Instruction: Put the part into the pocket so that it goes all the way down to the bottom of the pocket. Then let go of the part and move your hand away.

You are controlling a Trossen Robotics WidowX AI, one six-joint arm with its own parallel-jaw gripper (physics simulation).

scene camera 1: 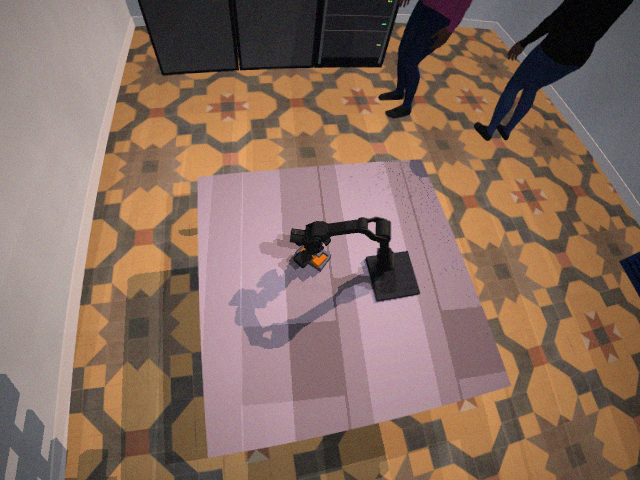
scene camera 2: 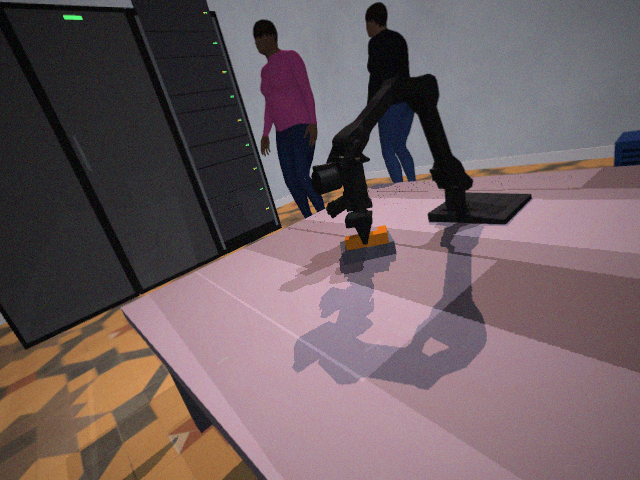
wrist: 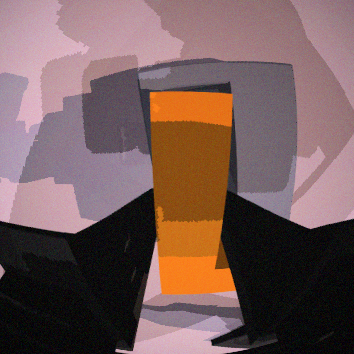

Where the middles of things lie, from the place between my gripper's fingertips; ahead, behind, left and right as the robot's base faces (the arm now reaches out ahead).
My hand is 2 cm past the grey pocket block [wrist: 263,146], 1 cm to the left of it and 3 cm above it. The rest, counted from my hand: orange part [wrist: 190,130] 1 cm behind, 1 cm to the left, 1 cm above.
